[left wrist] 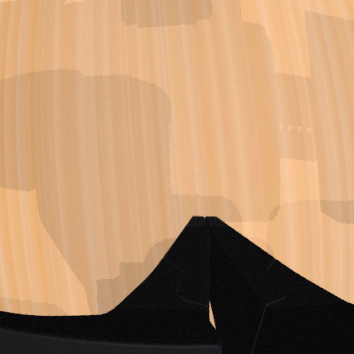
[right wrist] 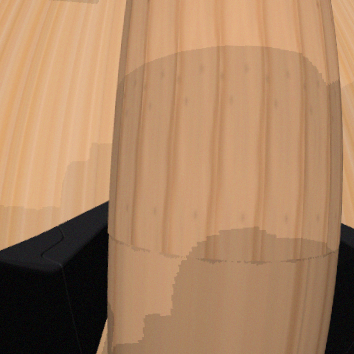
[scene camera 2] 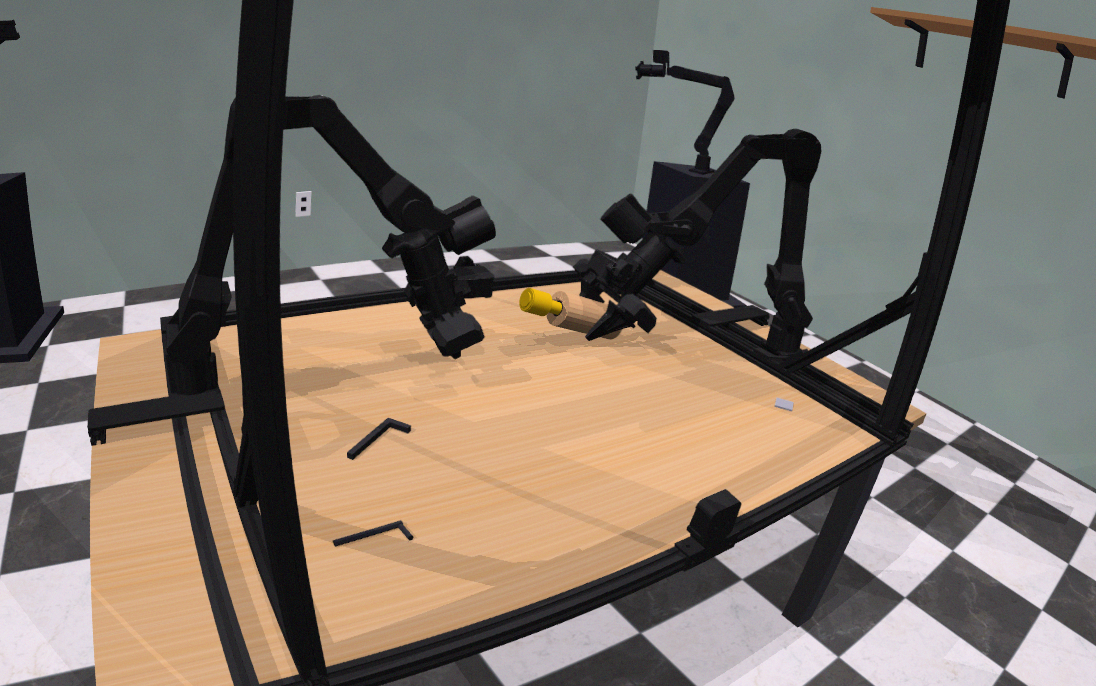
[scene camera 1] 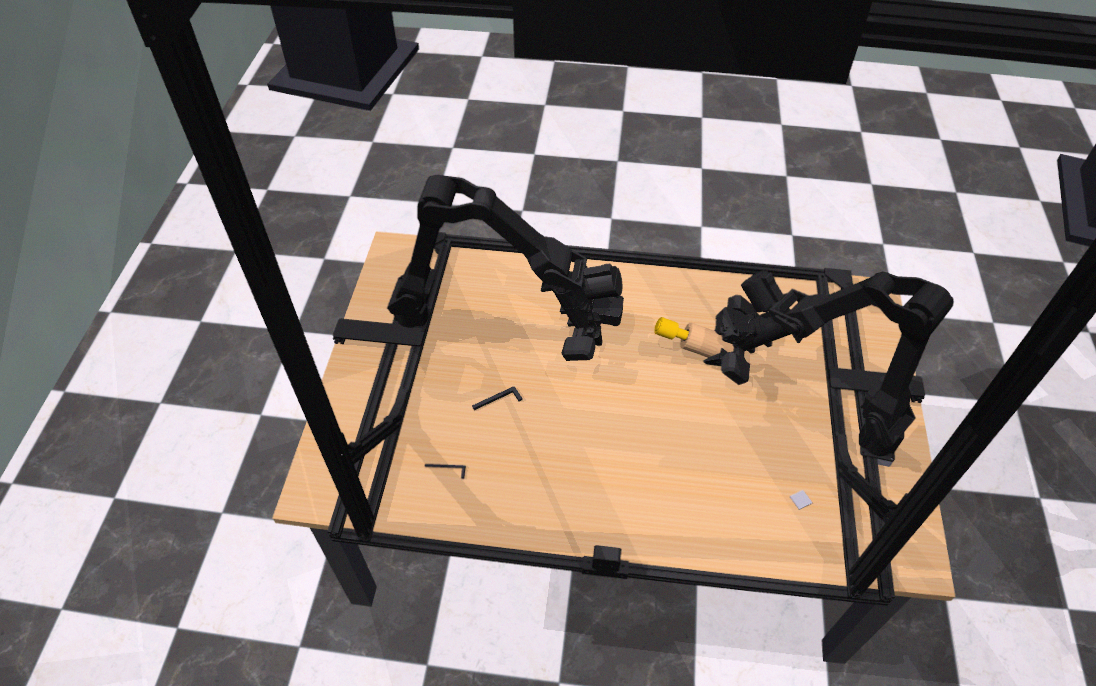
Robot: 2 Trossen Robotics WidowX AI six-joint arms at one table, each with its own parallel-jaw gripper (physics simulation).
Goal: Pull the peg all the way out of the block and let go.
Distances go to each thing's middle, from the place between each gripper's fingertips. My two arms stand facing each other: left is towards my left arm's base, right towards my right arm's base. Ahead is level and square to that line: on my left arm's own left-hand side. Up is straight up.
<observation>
My right gripper is now 2 cm below the wooden block (scene camera 2: 580,314) and 1 cm to the left of it. The rest, counted from my right hand: yellow peg (scene camera 2: 533,301): 5 cm to the left, 5 cm above, 1 cm behind.
The yellow peg lies 17 cm to the right of my left hand, 6 cm above it and 4 cm ahead of it. From my left hand the other things lie so: wooden block: 23 cm to the right, 4 cm ahead, 3 cm above.
</observation>
